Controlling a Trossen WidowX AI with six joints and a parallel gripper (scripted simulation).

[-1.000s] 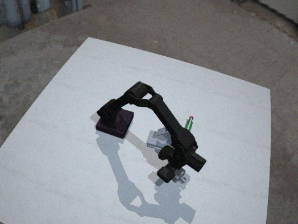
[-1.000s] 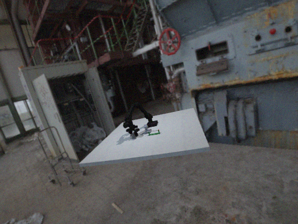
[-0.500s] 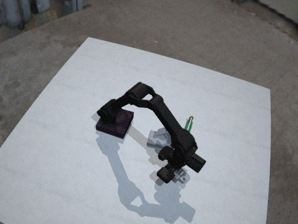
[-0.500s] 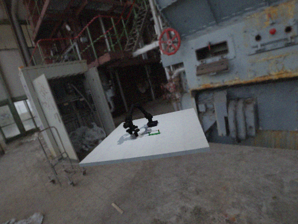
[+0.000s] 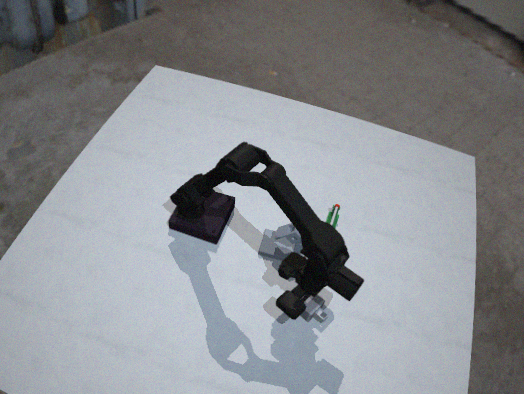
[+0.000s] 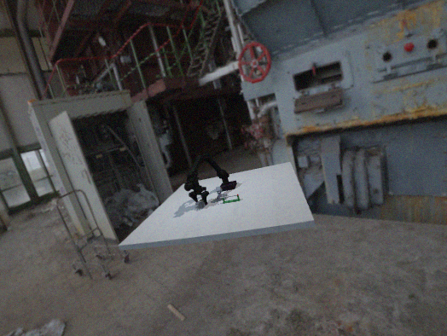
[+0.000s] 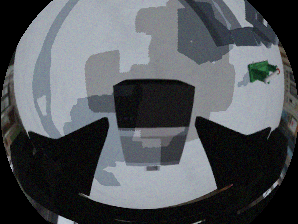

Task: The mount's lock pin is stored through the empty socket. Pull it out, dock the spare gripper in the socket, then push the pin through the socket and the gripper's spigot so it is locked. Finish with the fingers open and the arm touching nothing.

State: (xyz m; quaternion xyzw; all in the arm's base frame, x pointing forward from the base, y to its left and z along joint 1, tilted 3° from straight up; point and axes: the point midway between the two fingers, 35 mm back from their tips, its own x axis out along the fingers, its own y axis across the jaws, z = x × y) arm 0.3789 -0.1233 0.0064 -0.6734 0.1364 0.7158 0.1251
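The spare gripper is 20 mm ahead of my gripper tip and 10 mm to the right of it. The rest, counted from my gripper tip: grey mount 90 mm behind, 150 mm to the left, 30 mm above; then green block 10 mm behind, 250 mm to the left.
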